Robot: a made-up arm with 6 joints.
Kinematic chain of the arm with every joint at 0, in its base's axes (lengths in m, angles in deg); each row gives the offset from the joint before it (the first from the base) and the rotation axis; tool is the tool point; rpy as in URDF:
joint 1: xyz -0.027 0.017 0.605 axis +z
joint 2: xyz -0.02 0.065 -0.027 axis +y
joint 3: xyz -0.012 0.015 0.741 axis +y
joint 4: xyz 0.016 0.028 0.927 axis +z
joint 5: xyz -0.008 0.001 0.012 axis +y
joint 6: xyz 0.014 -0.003 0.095 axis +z
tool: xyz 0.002 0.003 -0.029 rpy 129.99 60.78 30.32
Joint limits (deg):
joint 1: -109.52..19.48
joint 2: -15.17..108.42
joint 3: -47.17..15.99
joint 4: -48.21..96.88
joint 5: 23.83..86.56
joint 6: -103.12..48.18
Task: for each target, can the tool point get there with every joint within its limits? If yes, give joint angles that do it. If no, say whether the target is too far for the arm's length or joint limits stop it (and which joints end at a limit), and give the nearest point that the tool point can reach.
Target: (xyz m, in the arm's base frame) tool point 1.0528 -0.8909 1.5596
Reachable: yes | joints -45.03 57.01 -5.08 25.88 28.89 -74.07
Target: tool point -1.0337 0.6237 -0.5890
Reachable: no: joint limits stop it (at a limit: joint 1, joint 2, joint 3, joint 5) | nearest point -0.4378 -1.3413 -0.2156 | short by 2.087 m
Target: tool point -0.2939 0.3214 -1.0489
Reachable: no: joint limits stop it (at a limit: joint 1, joint 2, joint 3, joint 5) | nearest point 1.2615 0.5976 -0.2289 | short by 1.780 m
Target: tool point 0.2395 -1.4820 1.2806
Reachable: yes | joints -85.93 74.24 -17.47 66.70 59.26 -81.25
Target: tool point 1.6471 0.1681 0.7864
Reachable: yes | joints 1.45 88.11 -12.34 0.59 48.44 -20.04
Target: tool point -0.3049 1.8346 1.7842
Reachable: no: too far | nearest point -0.1947 1.1138 1.7611 | short by 0.730 m
